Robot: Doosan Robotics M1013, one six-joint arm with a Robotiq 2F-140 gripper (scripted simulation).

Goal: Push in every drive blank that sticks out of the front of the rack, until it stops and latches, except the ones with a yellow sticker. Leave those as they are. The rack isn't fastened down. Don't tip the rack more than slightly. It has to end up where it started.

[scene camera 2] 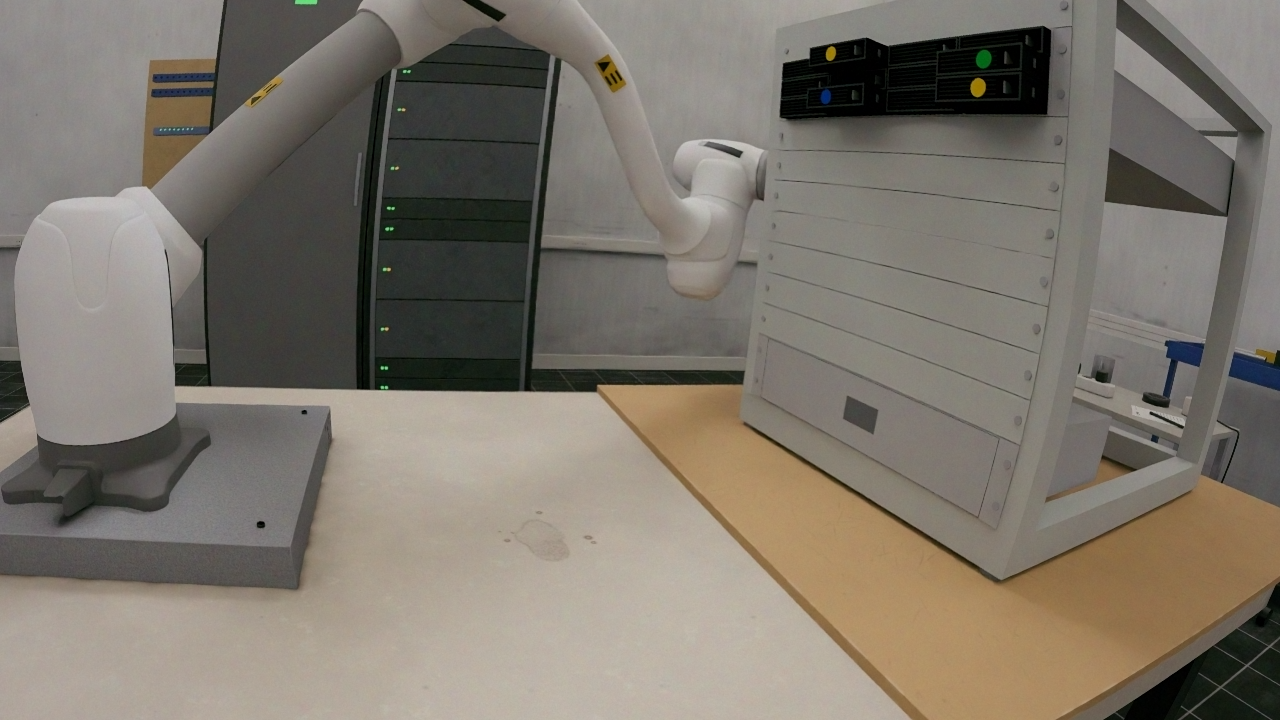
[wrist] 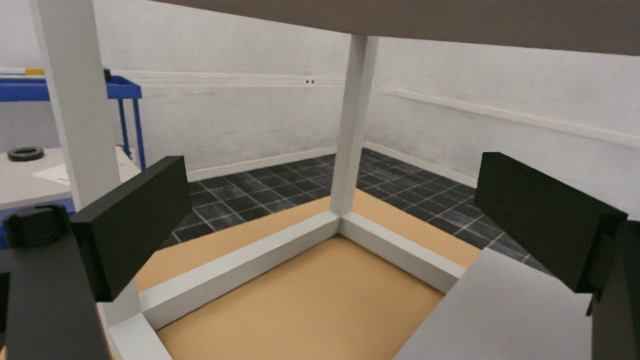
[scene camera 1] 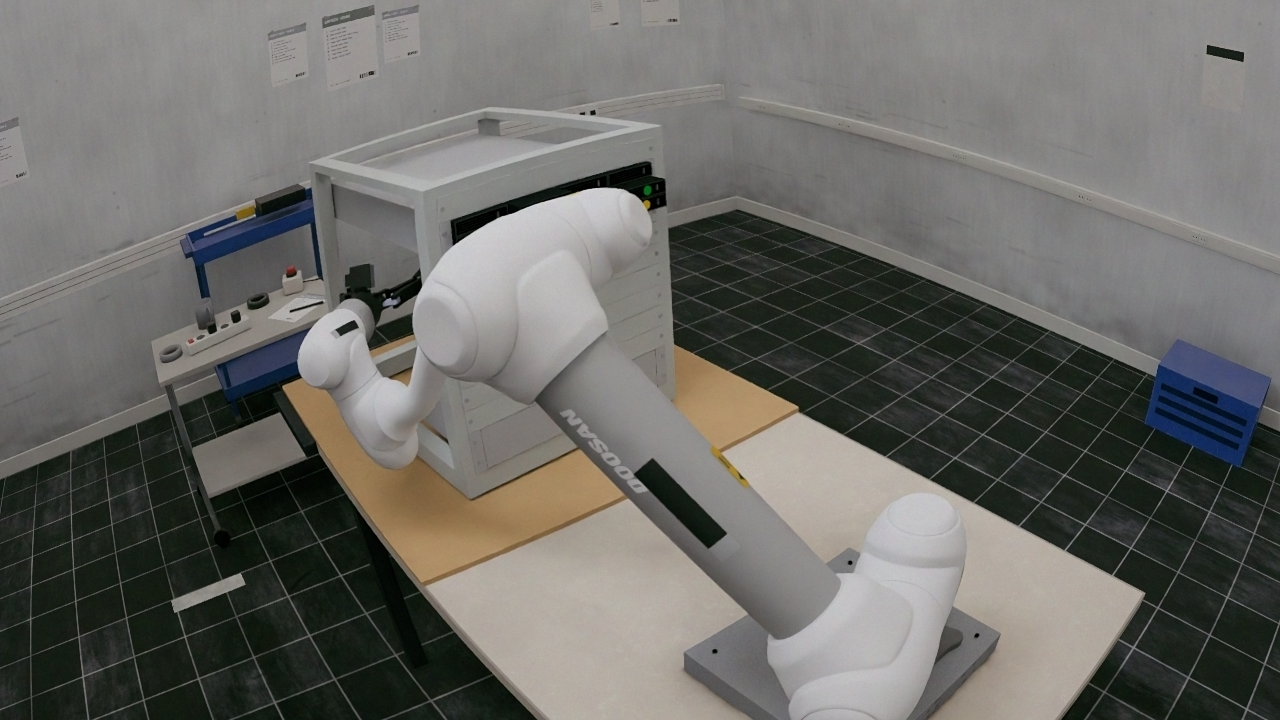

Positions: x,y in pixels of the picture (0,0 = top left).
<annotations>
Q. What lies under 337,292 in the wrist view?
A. A tan board.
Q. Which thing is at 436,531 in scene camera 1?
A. A tan board.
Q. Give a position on a white rack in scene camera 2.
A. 946,404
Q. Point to a white rack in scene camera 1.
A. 538,166
</annotations>
